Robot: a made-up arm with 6 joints.
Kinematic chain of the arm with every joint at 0, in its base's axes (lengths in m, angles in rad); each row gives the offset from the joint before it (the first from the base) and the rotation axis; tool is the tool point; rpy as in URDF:
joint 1: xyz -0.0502 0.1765 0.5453 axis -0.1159 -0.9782 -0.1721
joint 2: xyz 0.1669 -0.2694 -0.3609 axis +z
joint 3: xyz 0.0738 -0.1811 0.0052 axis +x
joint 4: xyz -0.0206 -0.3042 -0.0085 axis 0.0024 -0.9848 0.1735
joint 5: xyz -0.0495 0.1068 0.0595 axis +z
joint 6: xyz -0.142 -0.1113 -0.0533 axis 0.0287 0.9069 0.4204
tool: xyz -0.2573 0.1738 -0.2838 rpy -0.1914 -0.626 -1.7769
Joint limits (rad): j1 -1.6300..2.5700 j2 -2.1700..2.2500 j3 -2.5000..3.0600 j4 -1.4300..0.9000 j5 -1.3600..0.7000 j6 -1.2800..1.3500
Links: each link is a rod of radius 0.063 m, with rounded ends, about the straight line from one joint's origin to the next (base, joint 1, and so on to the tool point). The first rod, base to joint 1, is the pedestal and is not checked.
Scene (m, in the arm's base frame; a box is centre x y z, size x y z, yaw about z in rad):
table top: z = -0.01
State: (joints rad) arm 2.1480 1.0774 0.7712 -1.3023 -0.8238 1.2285
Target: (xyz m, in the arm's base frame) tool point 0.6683 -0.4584 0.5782
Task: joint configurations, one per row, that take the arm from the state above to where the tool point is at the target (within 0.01 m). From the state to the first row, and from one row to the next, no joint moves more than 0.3 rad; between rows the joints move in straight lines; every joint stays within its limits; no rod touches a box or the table.
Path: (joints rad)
1: 2.1441 0.8222 0.9616 -1.0574 -0.5911 1.1753
2: 2.1403 0.5671 1.1521 -0.8126 -0.3584 1.1220
3: 2.1364 0.3119 1.3425 -0.5677 -0.1257 1.0688
4: 2.1325 0.0568 1.5330 -0.3229 0.1070 1.0156
5: 2.1286 -0.1984 1.7234 -0.0780 0.3397 0.9623

